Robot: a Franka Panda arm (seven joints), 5 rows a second.
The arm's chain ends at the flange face. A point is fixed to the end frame.
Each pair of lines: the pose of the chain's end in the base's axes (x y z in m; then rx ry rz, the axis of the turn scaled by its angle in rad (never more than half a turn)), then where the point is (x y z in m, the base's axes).
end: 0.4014 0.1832 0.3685 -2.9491 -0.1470 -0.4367
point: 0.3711 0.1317 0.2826
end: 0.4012 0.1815 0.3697 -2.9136 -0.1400 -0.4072
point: 0.3695 0.1332 0.2825
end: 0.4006 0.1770 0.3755 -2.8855 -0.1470 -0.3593
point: 0.3668 0.1310 0.2878
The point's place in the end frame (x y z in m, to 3 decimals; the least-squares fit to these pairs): -0.058 0.059 0.064
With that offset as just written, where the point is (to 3 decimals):
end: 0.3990 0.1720 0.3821 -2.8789 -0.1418 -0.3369
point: 0.364 0.127 0.295
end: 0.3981 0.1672 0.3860 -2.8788 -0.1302 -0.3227
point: 0.362 0.122 0.299
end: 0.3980 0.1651 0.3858 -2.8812 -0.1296 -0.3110
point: 0.361 0.120 0.299
